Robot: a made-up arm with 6 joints.
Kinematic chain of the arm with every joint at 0, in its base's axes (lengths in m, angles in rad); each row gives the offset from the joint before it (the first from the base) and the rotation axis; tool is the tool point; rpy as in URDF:
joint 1: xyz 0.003 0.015 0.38 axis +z
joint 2: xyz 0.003 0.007 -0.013 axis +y
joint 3: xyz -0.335 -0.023 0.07 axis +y
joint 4: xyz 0.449 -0.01 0.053 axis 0.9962 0 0.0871
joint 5: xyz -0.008 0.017 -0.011 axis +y
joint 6: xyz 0.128 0.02 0.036 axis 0.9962 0 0.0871
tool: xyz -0.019 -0.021 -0.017 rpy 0 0 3.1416
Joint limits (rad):
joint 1: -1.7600..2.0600
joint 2: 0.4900..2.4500
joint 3: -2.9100..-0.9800
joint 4: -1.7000..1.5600
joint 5: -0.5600..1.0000
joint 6: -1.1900..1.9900
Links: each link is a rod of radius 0.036 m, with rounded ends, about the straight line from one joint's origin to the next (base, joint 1, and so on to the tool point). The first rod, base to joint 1, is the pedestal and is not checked.
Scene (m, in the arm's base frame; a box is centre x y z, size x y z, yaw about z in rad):
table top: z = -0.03
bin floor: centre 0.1 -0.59 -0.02 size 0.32 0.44 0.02 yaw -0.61
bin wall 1: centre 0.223 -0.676 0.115 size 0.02 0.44 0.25 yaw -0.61
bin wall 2: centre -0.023 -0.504 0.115 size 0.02 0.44 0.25 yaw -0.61
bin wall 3: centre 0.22 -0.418 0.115 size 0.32 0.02 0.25 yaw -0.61
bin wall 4: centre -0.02 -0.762 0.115 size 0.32 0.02 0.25 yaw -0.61
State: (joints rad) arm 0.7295 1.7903 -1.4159 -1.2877 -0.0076 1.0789
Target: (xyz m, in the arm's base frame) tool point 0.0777 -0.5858 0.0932
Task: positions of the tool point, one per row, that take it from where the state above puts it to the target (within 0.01 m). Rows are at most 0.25 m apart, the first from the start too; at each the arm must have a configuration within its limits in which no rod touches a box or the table.
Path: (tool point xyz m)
1: 0.6153 0.2653 0.4712
2: 0.6553 0.0694 0.4482
3: 0.6337 -0.1274 0.4259
4: 0.5538 -0.3060 0.4044
5: 0.4249 -0.4498 0.3840
6: 0.2605 -0.5456 0.3644
7: 0.0777 -0.5858 0.3459
8: 0.0809 -0.5993 0.2229
9: 0.0777 -0.5858 0.0932

